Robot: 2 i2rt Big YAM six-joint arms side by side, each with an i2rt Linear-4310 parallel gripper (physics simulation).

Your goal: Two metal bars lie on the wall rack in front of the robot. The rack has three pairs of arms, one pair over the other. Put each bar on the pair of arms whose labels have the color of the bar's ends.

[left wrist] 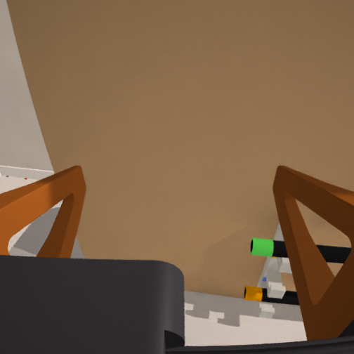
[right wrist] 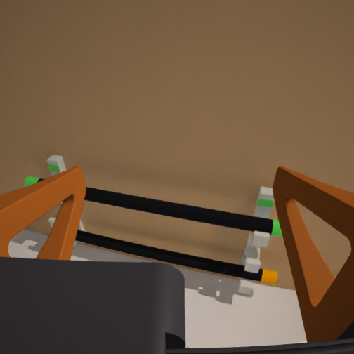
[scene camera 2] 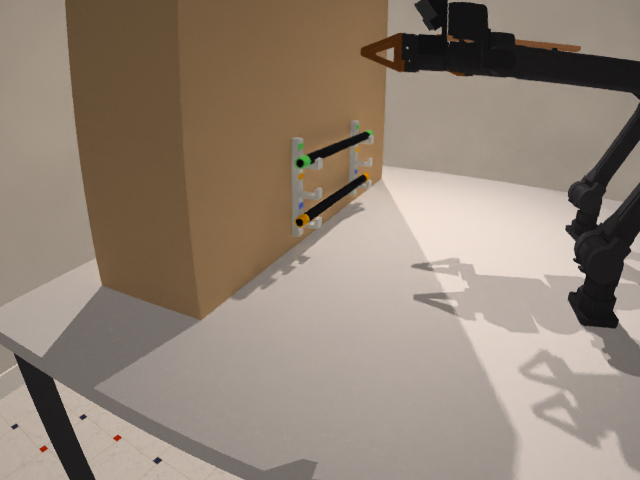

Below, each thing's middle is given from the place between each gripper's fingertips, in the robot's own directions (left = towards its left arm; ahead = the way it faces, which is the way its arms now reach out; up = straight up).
Now: right hand 400 mm above the orange-ended bar (scene camera 2: 303, 219), 230 mm short of it and 130 mm to the right of it. Round my right hand: green-ended bar (scene camera 2: 304, 161) 250 mm below, 220 mm ahead, 150 mm to the left.
The green-ended bar lies 320 mm to the right of my left hand, 250 mm below it and 200 mm ahead of it. The rest, counted from my left hand: orange-ended bar 400 mm below, 330 mm to the right, 210 mm ahead.
